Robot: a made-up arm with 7 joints.
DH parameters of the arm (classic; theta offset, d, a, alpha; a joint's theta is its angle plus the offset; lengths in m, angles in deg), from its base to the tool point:
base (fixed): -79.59 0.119 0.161 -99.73
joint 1: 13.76 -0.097 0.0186 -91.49
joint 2: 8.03 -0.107 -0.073 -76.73
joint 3: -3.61 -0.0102 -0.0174 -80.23
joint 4: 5.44 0.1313 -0.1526 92
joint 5: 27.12 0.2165 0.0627 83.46
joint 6: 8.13 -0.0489 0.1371 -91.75
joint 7: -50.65 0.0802 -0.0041 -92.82
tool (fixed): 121.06 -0.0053 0 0
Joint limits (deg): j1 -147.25..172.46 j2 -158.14..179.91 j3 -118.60..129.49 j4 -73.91..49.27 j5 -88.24..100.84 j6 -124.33..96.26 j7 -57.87..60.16
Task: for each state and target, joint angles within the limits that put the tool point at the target. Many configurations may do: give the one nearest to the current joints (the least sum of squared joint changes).
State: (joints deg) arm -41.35 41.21 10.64 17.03 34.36 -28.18 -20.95
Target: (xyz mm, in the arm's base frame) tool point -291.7 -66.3 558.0
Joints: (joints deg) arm 2.30 22.31 0.50 19.29 41.71 -30.30 -22.04
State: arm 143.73 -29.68 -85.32 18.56 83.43 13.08 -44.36
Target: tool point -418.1 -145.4 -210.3
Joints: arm 112.67 -38.84 -89.95 11.16 69.65 0.27 -43.03
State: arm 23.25 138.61 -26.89 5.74 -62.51 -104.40 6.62
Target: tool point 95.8 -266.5 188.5
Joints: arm 25.74 133.96 -20.80 2.58 -75.70 -100.82 7.30
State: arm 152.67 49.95 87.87 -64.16 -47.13 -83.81 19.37
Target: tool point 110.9 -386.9 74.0
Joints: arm 160.60 42.76 68.05 -59.31 -19.72 -76.57 18.40
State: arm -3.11 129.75 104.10 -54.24 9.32 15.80 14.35
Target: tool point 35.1 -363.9 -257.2
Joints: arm 4.41 142.12 95.47 -71.32 26.73 20.00 13.70
